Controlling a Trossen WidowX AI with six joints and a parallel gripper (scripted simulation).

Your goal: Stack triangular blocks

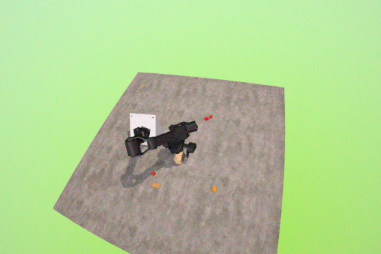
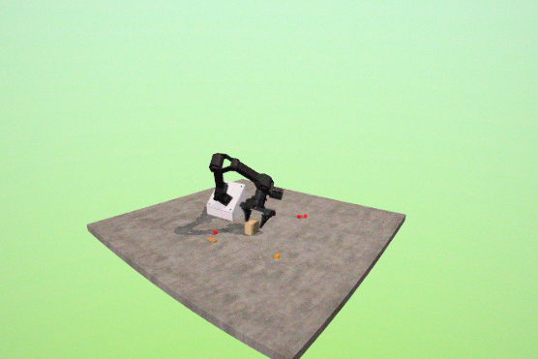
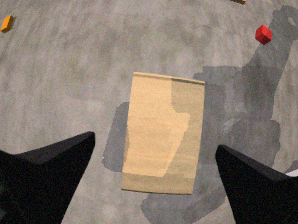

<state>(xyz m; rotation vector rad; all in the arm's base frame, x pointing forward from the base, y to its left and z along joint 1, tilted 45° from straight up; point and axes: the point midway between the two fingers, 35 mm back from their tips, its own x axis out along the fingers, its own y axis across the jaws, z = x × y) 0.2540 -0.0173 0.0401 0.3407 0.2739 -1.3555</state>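
The tan triangular block lies 1 cm to the left of my gripper tip and 1 cm above it. From my gripper tip the other things lie so: orange piece 25 cm ahead, 12 cm to the right, 3 cm below.
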